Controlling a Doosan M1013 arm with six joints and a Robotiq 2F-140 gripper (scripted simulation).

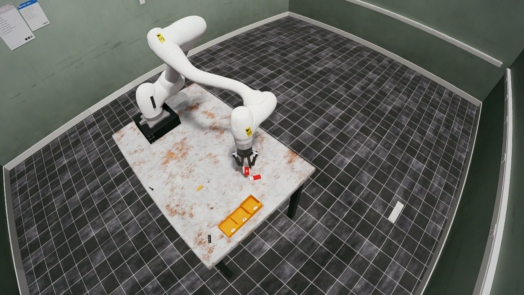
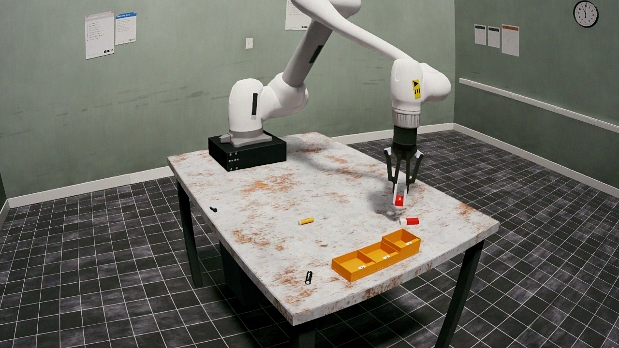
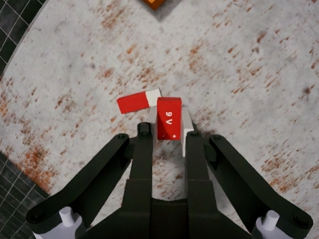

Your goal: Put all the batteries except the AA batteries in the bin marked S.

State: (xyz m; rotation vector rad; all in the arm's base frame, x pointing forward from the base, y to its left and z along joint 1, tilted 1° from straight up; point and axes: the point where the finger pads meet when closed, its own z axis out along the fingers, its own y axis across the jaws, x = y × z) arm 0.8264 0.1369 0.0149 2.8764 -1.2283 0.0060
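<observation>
The joined orange bins lies 150 mm ahead of my hand, 210 mm to the right of it and 80 mm below it. Round my hand: red cylinder 30 mm ahead, 20 mm to the left, 90 mm below; red block battery 10 mm behind, 10 mm to the left, 30 mm below; black battery 120 mm ahead, 410 mm to the right, 90 mm below.
</observation>
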